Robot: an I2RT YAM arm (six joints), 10 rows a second.
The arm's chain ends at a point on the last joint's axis. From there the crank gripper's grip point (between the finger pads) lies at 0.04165 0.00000 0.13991 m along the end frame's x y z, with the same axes.
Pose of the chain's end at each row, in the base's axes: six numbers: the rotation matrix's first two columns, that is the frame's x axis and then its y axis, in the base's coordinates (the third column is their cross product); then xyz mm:
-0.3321 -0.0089 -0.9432 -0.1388 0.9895 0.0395 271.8 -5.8 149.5
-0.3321 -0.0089 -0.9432 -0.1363 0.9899 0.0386 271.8 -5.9 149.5
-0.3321 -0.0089 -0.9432 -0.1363 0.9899 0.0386 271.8 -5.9 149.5
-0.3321 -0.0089 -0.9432 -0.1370 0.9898 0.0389 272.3 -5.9 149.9
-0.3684 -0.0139 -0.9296 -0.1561 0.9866 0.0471 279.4 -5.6 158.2
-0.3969 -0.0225 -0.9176 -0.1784 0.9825 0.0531 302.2 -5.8 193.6
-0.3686 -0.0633 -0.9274 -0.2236 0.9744 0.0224 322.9 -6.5 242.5
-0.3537 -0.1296 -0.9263 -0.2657 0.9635 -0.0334 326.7 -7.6 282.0
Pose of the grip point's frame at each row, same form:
-0.3321 -0.0089 -0.9432 -0.1388 0.9895 0.0395 388.5 14.0 64.1
-0.3321 -0.0089 -0.9432 -0.1363 0.9899 0.0386 388.6 13.5 64.1
-0.3321 -0.0089 -0.9432 -0.1363 0.9899 0.0386 388.6 13.5 64.1
-0.3321 -0.0089 -0.9432 -0.1370 0.9898 0.0389 389.0 13.6 64.5
-0.3684 -0.0139 -0.9296 -0.1561 0.9866 0.0471 392.3 16.6 68.3
-0.3969 -0.0225 -0.9176 -0.1784 0.9825 0.0531 411.6 19.1 100.3
-0.3686 -0.0633 -0.9274 -0.2236 0.9744 0.0224 433.8 21.0 151.6
-0.3537 -0.1296 -0.9263 -0.2657 0.9635 -0.0334 437.4 19.8 190.9

